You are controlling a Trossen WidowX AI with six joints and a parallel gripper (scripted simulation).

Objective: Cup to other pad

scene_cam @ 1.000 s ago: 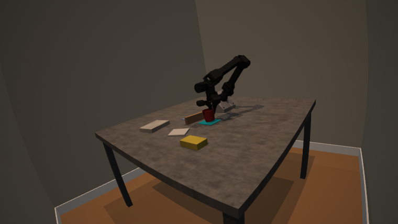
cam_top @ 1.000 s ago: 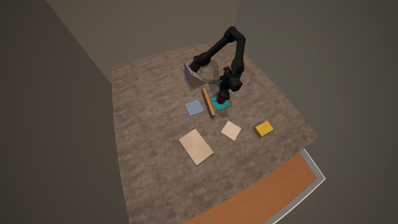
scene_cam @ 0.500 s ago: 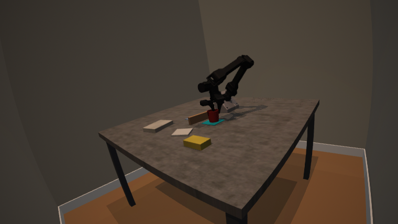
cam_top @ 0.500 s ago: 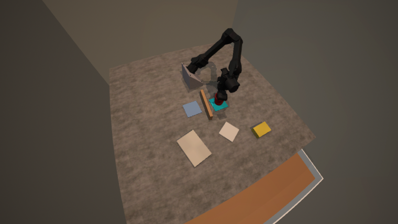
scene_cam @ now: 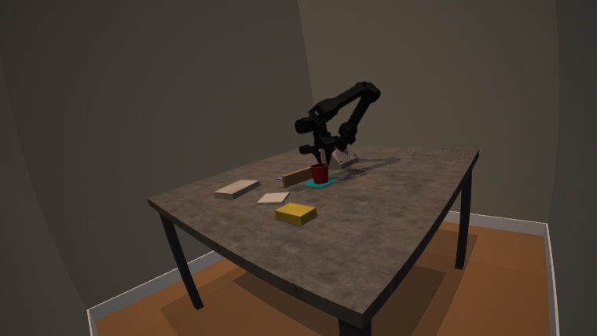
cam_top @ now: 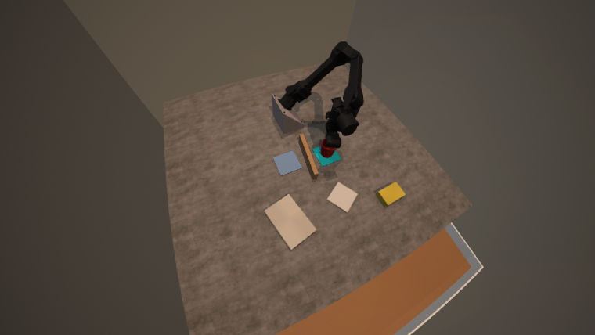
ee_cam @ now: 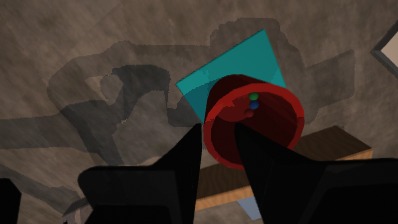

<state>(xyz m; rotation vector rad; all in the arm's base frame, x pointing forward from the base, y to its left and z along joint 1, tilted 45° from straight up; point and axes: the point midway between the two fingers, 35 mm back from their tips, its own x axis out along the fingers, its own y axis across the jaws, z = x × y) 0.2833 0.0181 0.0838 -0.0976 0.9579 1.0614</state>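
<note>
Now: the red cup 3 cm below my gripper tip, 2 cm to the right of it and 2 cm ahead of it. The rest, counted from my gripper tip: teal pad: 7 cm below, 3 cm ahead, 2 cm to the right; then wooden bar: 11 cm to the right, 5 cm below; then small blue marble: 5 cm below, 3 cm to the right, 3 cm ahead.
</note>
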